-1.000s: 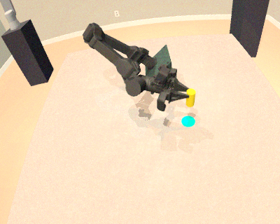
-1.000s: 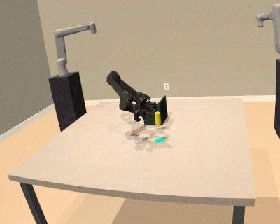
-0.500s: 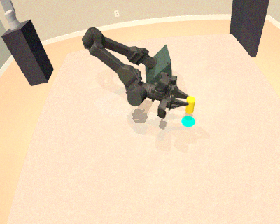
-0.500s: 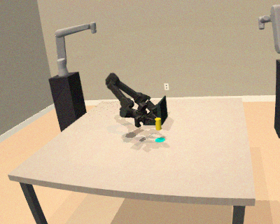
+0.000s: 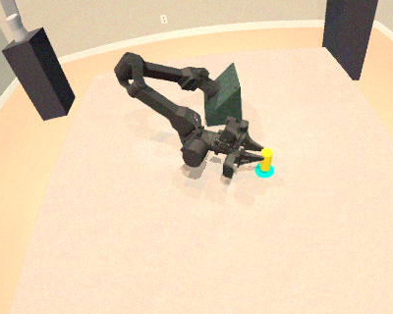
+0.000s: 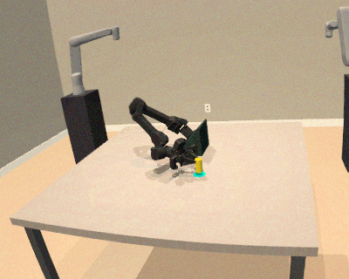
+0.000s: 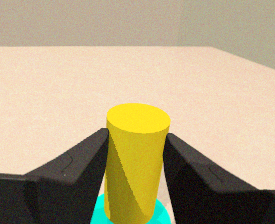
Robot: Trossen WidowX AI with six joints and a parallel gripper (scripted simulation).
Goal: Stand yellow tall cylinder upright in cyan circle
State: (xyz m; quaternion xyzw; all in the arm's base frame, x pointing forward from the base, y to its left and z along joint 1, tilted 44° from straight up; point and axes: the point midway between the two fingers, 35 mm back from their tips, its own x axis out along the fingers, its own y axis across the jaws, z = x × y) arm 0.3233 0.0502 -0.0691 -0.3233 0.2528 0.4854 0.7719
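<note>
The cyan circle is 7 cm below my gripper tip. Also, from my gripper tip: yellow cylinder 2 cm below.
</note>
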